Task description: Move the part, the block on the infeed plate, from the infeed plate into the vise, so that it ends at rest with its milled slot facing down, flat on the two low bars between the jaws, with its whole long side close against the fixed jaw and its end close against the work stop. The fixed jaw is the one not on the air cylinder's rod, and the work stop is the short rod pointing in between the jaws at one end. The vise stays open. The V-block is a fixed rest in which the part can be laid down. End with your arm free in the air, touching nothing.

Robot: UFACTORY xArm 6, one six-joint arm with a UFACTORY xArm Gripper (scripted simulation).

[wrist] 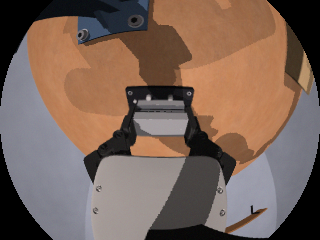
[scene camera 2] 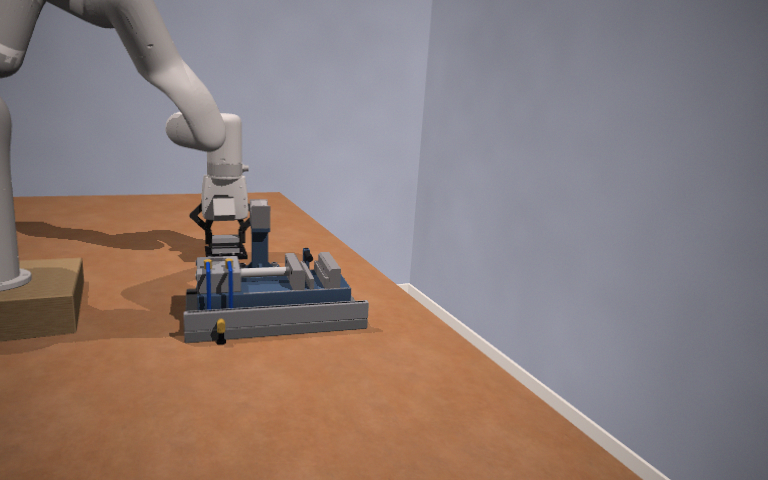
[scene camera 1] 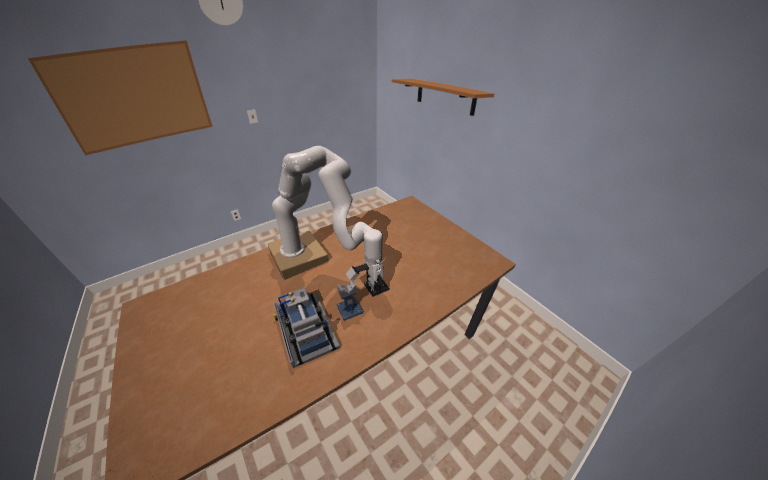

Labels:
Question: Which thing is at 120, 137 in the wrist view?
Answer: My gripper.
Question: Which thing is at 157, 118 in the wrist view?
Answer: A part.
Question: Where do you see a black infeed plate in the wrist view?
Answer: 179, 93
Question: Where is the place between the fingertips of my gripper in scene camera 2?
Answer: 225, 246

